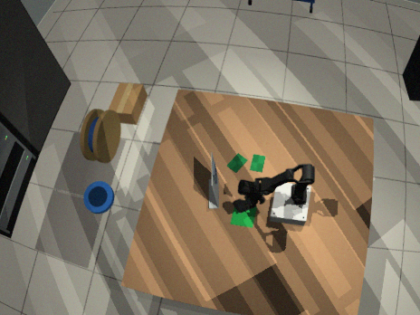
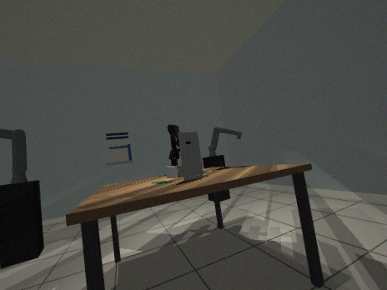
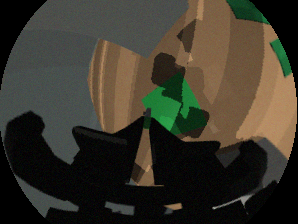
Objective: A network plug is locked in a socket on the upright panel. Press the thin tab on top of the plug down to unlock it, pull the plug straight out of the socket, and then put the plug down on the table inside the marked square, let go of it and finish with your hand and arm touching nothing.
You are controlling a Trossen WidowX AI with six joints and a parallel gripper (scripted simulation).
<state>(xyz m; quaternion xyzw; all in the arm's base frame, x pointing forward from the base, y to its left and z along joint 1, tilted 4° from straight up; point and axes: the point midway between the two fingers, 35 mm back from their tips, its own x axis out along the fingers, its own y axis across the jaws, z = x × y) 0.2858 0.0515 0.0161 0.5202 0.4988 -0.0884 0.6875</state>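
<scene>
The green marked square lies 80 mm below my gripper tip and 10 mm behind it. From my gripper tip the other things lie so: plug right at my gripper tip; grey upright panel 140 mm ahead, 130 mm to the right, 70 mm above.
</scene>
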